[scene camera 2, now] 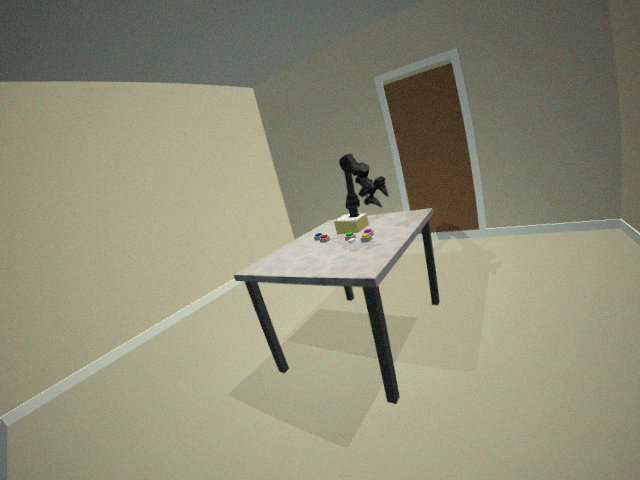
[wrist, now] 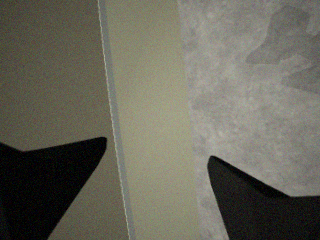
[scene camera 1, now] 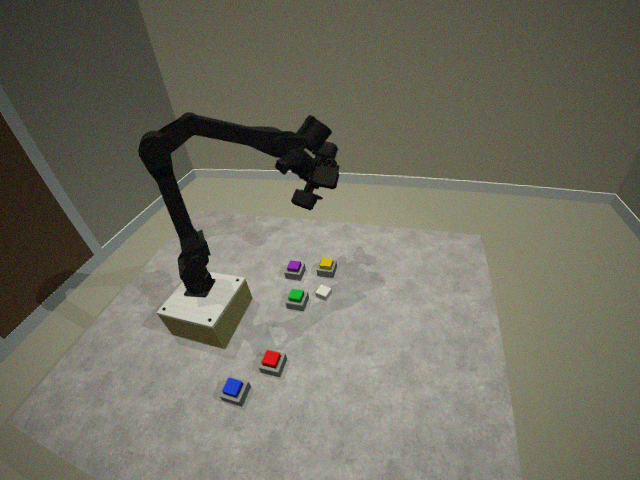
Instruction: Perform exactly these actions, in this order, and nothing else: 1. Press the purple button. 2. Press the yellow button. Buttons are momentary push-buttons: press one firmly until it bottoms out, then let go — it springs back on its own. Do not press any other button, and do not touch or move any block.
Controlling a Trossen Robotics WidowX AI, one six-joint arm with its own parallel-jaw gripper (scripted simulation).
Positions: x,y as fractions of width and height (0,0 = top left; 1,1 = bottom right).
Labels:
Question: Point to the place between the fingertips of my gripper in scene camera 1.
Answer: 0.51,0.39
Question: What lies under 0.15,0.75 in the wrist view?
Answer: My gripper.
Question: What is my gripper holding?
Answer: Nothing.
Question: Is my gripper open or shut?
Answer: Open.

